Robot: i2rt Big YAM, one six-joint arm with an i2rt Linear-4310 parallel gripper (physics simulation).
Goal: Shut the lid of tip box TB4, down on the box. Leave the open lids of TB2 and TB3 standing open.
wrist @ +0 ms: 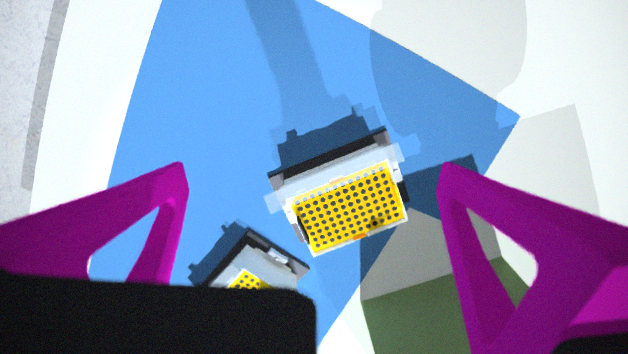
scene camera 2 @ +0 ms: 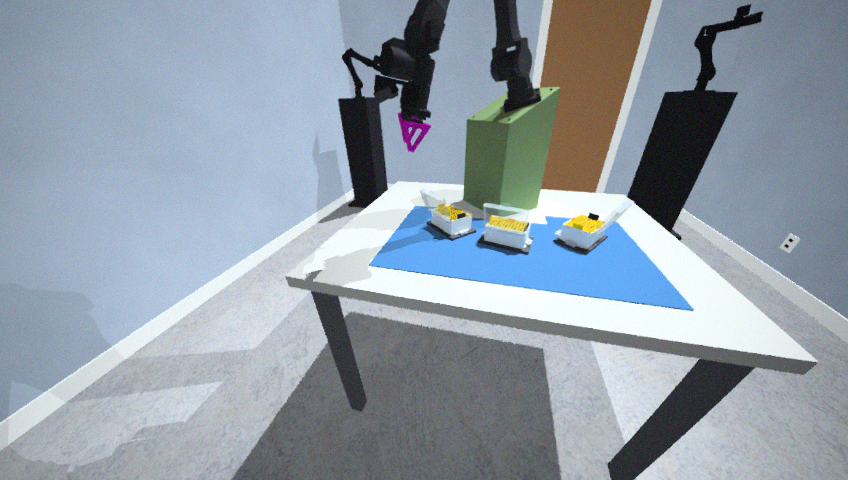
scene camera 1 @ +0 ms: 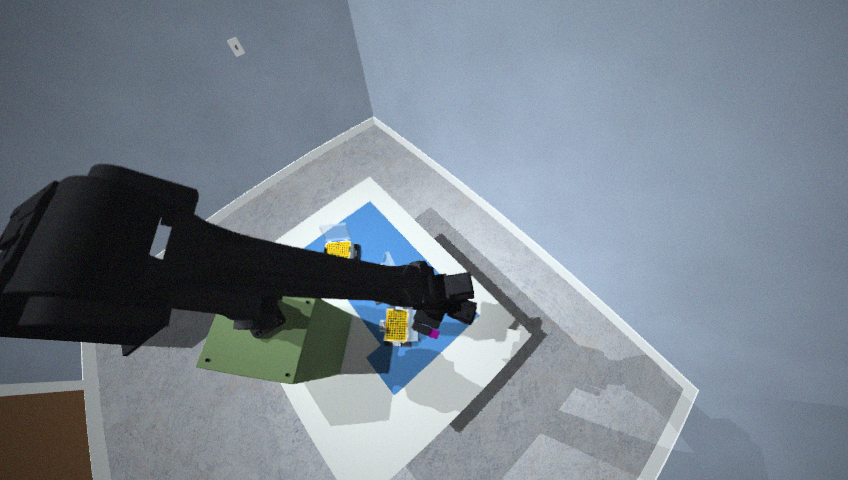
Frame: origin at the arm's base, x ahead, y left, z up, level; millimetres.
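Where they show: gripper, fingertip midpoint: (wrist: 312, 176) (scene camera 2: 408, 147); arm's base at its link origin: (scene camera 2: 522, 102) (scene camera 1: 261, 310).
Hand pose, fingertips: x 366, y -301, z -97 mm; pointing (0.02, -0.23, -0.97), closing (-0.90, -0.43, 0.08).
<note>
Each offset is from my fingertips to the centre of the thing. "spot": to the spot under its first point. Level surfaces: height alone.
Three white tip boxes with yellow racks stand on the blue mat, clear lids open. Their labels are unreadable, so I cannot tell which is TB4, TB2 or TB3. The left box @(dy +102, dx -115, dz -228 mm) (scene camera 2: 452, 221) (scene camera 1: 396, 325) (wrist: 350, 207) has its lid @(spot: dy +55, dx -40, dz -158 mm) (scene camera 2: 432, 198) tilted back. The middle box @(spot: dy +284, dx +0, dz -227 mm) (scene camera 2: 506, 231) (wrist: 247, 281) has its lid (scene camera 2: 505, 212) upright; it is cut off in the wrist view and mostly behind the arm in scene camera 1. The right box @(dy +514, dx -130, dz -259 mm) (scene camera 2: 582, 230) (scene camera 1: 338, 248) has its lid (scene camera 2: 618, 214) (scene camera 1: 335, 231) leaning outward. My magenta gripper (scene camera 1: 433, 334) (scene camera 2: 411, 144) (wrist: 312, 176) is open and empty, high above the left box's side.
The blue mat @(dz -292 mm) (scene camera 2: 523, 270) (scene camera 1: 393, 377) (wrist: 210, 75) lies on the white table @(dz -295 mm) (scene camera 2: 595, 324) (scene camera 1: 363, 452). A green pedestal (scene camera 2: 487, 160) (scene camera 1: 255, 350) bears my arm behind the boxes. Black stands (scene camera 2: 364, 148) (scene camera 2: 684, 142) with small black arms stand beyond the table. My arm spans above the mat.
</note>
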